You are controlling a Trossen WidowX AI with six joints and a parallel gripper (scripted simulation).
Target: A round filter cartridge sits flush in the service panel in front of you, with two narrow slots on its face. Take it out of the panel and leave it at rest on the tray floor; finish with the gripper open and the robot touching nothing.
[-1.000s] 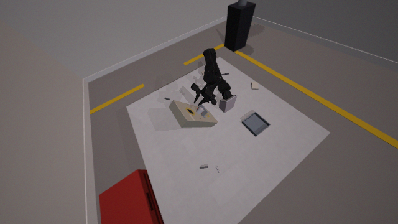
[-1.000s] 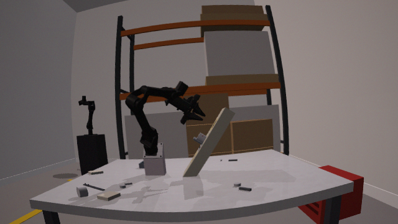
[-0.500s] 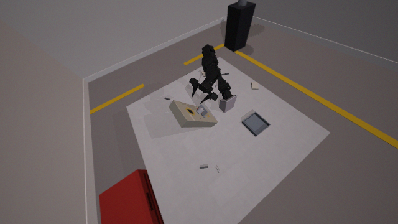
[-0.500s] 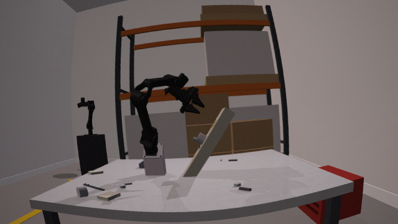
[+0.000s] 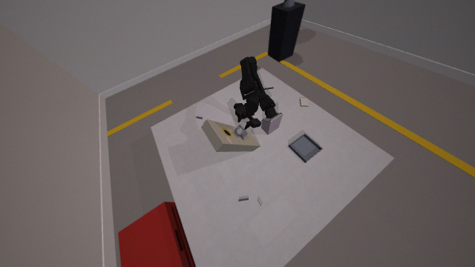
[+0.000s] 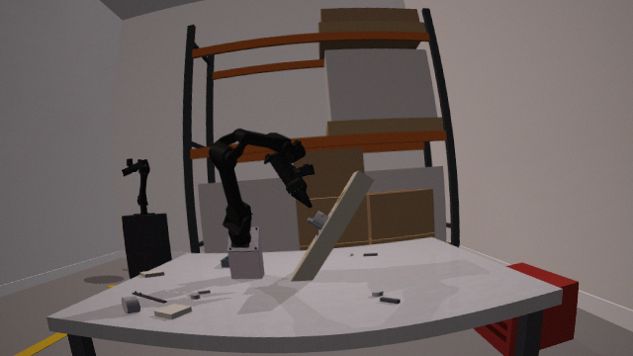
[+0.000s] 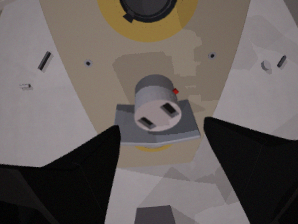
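Now: the round filter cartridge 40 mm below my gripper tip and 20 mm ahead of it. The rest, counted from my gripper tip: dark-rimmed tray: 330 mm behind, 280 mm to the left, 230 mm below; service panel: 70 mm ahead, 60 mm below, 10 mm to the left.
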